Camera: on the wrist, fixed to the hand. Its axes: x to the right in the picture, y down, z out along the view.
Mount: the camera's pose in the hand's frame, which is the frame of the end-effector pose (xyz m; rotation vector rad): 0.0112 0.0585 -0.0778 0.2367 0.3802 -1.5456
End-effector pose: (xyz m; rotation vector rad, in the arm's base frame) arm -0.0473 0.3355 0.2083 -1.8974 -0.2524 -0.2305
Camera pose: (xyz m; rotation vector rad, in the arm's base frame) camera -0.0227 0.2437 0.1844 -1.0198 -1.3649 -1.4686
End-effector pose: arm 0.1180 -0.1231 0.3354 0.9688 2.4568 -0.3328
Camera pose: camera 0.1249 -0.0445 0.3935 0.9687 -2.6282 0.8334
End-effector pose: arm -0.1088 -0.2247 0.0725 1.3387 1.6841 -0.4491
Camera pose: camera -0.0887 -0.1404 0.1181 -0.0528 2.8211 -1.3091
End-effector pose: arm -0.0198 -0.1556 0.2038 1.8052 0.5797 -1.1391
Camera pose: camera 0.0655 -0.1173 0.2331 -1.3684 -2.0248 1.5446
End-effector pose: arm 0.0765 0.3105 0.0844 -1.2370 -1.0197 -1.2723
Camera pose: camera 0.1272 0.2267 0.0823 0.2398 -1.8103 -2.2523
